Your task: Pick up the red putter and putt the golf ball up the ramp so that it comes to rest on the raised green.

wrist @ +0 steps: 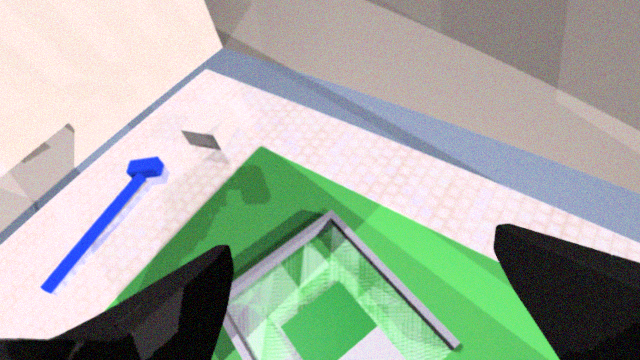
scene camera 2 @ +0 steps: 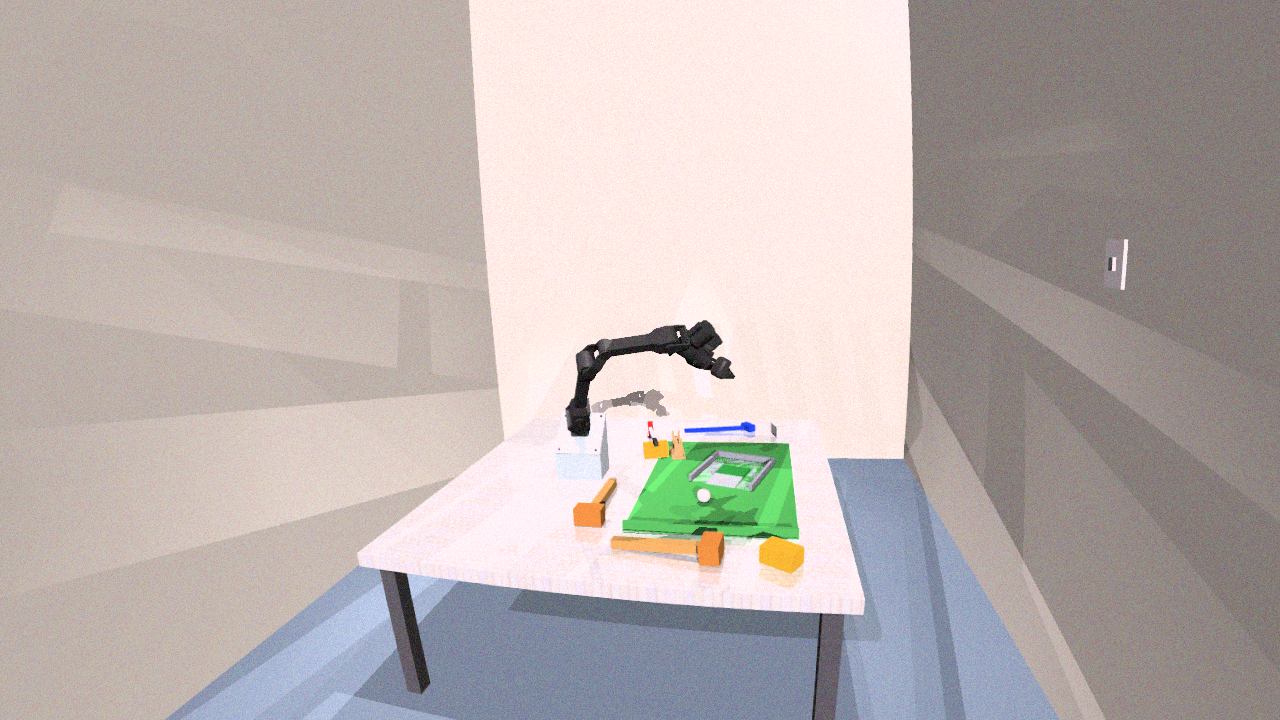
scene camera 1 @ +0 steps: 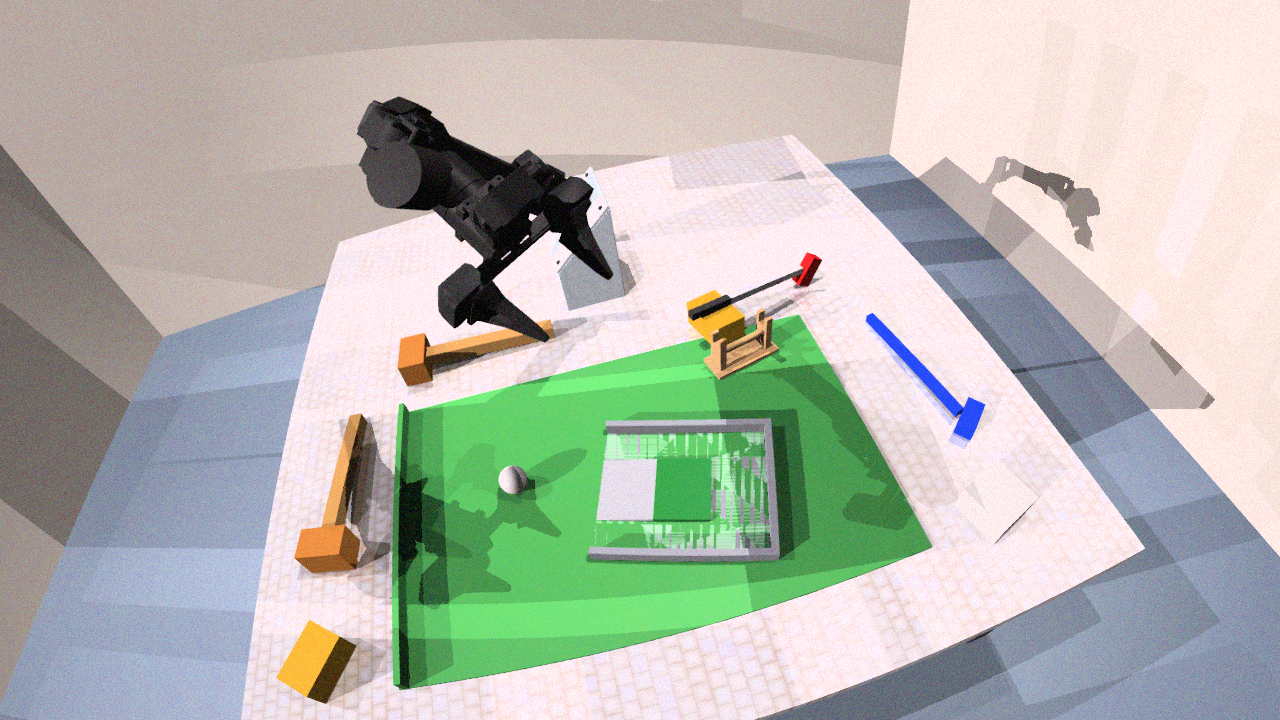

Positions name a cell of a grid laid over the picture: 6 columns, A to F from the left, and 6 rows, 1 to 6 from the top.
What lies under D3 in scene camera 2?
My gripper.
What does my gripper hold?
Nothing.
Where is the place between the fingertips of my gripper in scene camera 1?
C3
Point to a blue putter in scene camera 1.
E4
